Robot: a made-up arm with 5 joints. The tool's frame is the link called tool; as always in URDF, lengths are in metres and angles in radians.
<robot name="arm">
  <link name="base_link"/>
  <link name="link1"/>
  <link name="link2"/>
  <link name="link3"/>
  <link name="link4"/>
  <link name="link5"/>
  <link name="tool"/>
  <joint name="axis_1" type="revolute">
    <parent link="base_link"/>
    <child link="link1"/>
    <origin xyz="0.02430 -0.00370 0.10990" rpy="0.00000 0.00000 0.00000"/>
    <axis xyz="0 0 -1"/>
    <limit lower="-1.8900" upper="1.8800"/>
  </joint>
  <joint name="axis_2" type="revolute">
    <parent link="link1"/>
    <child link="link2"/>
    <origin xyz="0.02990 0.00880 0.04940" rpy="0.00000 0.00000 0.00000"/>
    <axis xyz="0 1 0"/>
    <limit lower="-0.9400" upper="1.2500"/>
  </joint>
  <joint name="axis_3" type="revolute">
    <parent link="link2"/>
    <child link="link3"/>
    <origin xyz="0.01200 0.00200 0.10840" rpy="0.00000 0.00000 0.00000"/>
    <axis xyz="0 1 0"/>
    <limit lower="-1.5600" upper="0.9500"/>
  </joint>
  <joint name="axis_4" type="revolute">
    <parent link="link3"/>
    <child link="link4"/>
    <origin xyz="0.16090 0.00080 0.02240" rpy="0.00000 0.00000 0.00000"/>
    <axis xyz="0 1 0"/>
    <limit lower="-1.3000" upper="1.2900"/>
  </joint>
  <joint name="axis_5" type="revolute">
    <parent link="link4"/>
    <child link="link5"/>
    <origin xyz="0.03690 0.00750 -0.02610" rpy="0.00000 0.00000 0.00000"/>
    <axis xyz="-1 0 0"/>
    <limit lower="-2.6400" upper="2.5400"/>
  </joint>
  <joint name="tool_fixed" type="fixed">
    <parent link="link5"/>
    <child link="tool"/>
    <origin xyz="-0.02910 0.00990 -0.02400" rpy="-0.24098 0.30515 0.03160"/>
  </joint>
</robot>
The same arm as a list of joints. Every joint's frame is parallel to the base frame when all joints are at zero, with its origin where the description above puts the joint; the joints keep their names.
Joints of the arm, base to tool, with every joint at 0 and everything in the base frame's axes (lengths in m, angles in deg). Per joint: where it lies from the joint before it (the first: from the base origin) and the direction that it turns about. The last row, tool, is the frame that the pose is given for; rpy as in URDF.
axis_1: xyz 0.0243 -0.0037 0.1099 axis 0 0 -1
axis_2: xyz 0.0299 0.0088 0.0494 axis 0 1 0
axis_3: xyz 0.0120 0.0020 0.1084 axis 0 1 0
axis_4: xyz 0.1609 0.0008 0.0224 axis 0 1 0
axis_5: xyz 0.0369 0.0075 -0.0261 axis -1 0 0
tool: xyz -0.0291 0.0099 -0.0240 rpy -13.81 17.48 1.81
Joint limits (deg, base to tool): -108.29..107.72 -53.86..71.62 -89.38..54.43 -74.48..73.91 -151.26..145.53

